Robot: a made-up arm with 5 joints.
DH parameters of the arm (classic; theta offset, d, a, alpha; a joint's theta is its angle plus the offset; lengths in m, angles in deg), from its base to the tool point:
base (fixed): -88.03 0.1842 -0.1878 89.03
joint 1: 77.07 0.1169 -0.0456 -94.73
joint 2: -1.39 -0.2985 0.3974 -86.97
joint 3: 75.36 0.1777 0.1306 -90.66
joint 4: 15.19 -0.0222 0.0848 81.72
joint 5: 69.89 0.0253 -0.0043 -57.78
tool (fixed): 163.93 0.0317 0 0
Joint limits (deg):
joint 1: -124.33..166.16
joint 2: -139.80..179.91
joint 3: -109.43..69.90
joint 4: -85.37..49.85
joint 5: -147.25..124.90
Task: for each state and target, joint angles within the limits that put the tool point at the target. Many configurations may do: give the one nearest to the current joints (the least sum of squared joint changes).
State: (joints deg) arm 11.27 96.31 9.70 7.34 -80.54
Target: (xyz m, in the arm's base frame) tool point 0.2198 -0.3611 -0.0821
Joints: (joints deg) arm 15.84 99.26 10.65 7.01 -81.13
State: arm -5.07 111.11 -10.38 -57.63 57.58
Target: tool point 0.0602 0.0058 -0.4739
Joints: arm -9.85 127.62 -1.78 -65.83 54.42
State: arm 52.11 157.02 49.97 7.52 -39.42
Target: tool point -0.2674 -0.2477 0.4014
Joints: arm 74.75 178.75 69.90 40.85 -62.87
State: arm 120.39 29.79 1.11 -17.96 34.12
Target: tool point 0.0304 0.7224 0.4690
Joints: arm 128.95 -2.38 25.58 -17.57 28.26
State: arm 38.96 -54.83 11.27 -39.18 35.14
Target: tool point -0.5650 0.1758 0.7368
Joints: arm 61.17 -66.72 -18.34 -12.67 69.51
